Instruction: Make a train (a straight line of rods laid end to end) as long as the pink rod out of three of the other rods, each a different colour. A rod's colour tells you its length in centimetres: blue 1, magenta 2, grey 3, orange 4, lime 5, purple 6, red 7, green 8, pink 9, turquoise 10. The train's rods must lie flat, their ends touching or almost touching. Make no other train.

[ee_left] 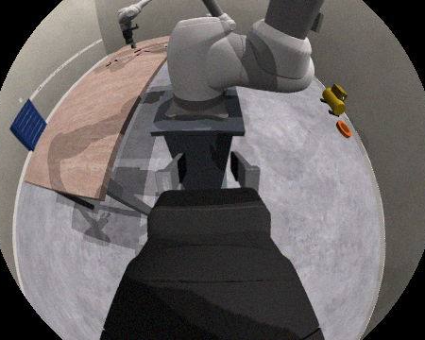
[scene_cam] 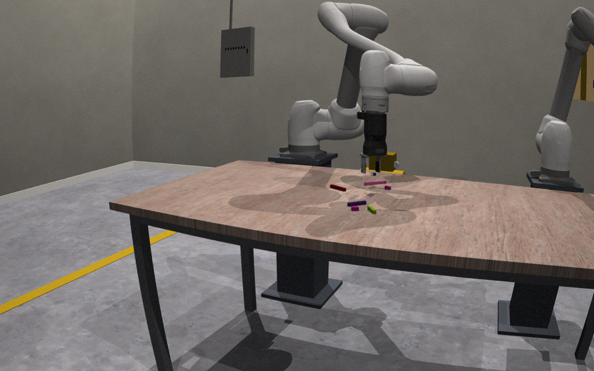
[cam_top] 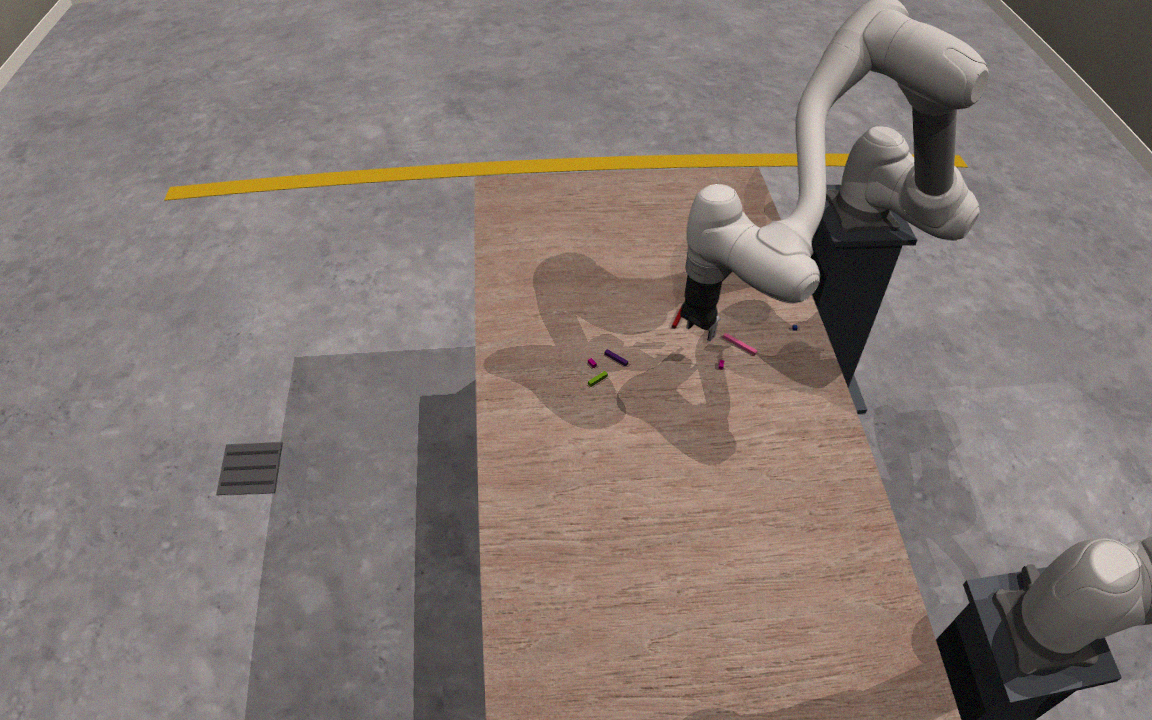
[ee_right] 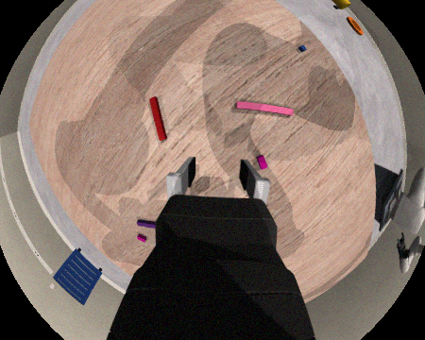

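My right hand is 10 cm past the pink rod, 7 cm above it and 1 cm to the left of it. The rest, counted from my right hand: red rod: 11 cm to the right, 7 cm below, 3 cm ahead; then purple rod: 19 cm ahead, 7 cm below, 1 cm to the left; then lime rod: 24 cm ahead, 7 cm to the left, 7 cm below.
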